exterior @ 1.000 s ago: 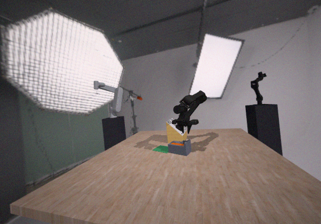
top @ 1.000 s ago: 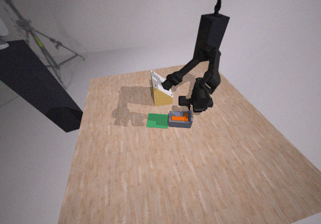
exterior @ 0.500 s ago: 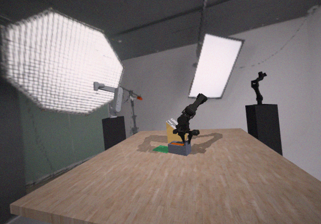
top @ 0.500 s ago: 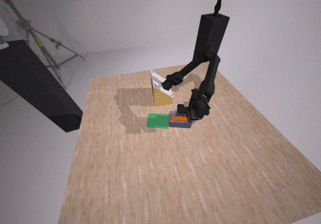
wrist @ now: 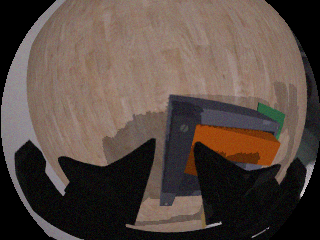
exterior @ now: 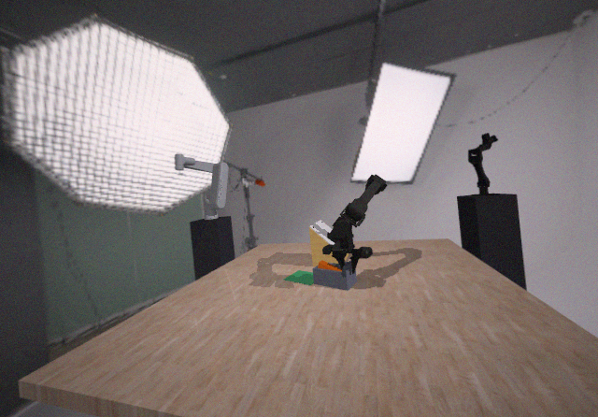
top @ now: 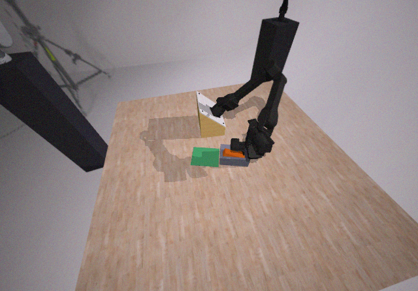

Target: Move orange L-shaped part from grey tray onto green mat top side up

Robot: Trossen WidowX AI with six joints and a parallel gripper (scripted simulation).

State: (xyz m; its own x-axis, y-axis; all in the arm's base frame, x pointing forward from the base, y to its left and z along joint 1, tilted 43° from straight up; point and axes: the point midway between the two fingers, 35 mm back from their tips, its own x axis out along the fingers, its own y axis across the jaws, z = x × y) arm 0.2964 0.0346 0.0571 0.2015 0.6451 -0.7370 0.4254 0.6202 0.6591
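Now: gripper tip 5 cm to the left of the orange L-shaped part and 3 cm past it. The rest, counted from my gripper tip: green mat: 20 cm to the right, 10 cm behind, 7 cm below.
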